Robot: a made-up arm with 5 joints.
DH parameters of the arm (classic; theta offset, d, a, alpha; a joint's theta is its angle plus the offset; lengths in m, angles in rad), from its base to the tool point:
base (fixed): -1.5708 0.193 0 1.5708
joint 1: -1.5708 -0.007 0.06 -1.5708
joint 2: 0 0.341 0.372 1.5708
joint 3: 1.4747 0 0.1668 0
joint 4: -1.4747 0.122 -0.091 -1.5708
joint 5: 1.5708 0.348 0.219 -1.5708
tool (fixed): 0 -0.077 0 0
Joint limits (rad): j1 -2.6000..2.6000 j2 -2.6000..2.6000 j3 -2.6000..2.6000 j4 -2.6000..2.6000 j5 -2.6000..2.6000
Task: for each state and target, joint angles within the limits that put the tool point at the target. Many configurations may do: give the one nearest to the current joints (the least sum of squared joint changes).
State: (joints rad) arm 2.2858 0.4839 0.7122 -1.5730 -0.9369
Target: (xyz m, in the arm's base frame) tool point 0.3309 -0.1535 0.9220
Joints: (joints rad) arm 2.3768 0.5919 0.5639 -2.0387 -0.9197
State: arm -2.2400 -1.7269 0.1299 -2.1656 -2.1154
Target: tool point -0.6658 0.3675 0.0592
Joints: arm -2.2009 -0.9663 0.3680 -2.1664 -1.8287
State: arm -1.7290 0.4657 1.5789 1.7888 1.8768
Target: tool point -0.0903 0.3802 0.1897
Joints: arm -1.4449 0.1710 1.1443 1.3976 2.0296
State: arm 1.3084 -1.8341 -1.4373 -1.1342 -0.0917
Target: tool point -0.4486 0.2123 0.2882
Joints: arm 1.0417 -2.2494 -1.5575 -1.4319 -0.3370
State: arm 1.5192 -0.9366 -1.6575 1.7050 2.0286
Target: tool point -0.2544 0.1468 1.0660
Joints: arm 2.2446 -0.3964 -1.6676 1.1195 1.8065
